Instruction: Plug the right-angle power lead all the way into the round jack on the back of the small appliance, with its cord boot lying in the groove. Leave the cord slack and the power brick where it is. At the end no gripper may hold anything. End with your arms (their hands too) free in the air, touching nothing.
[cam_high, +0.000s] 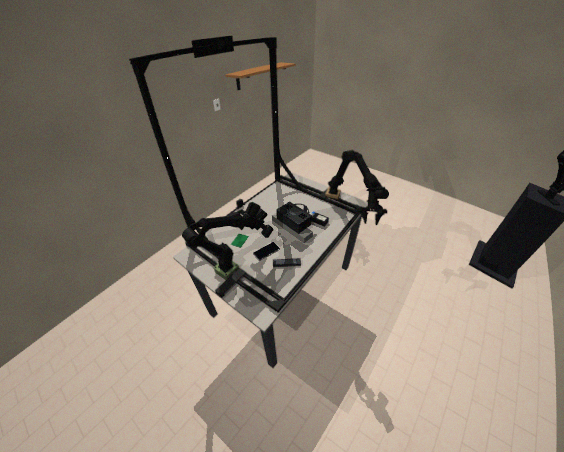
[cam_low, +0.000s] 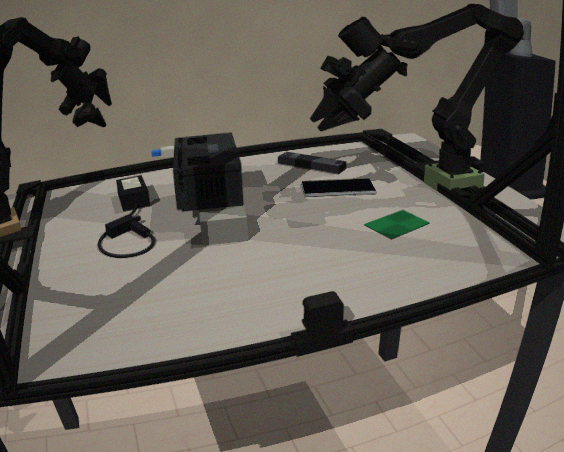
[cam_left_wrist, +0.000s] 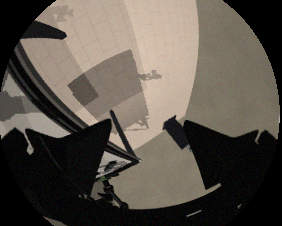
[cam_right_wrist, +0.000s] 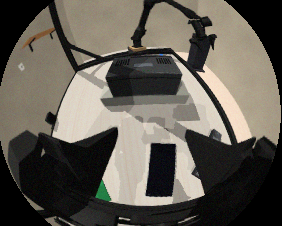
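The right-angle plug is 46 cm behind my left hand, 14 cm below it and 9 cm to the right of it. The rest, counted from my left hand: green card: 59 cm to the right, 56 cm behind, 15 cm below; then black remote: 49 cm to the right, 20 cm behind, 14 cm below; then grey block: 40 cm behind, 28 cm to the right, 13 cm below.
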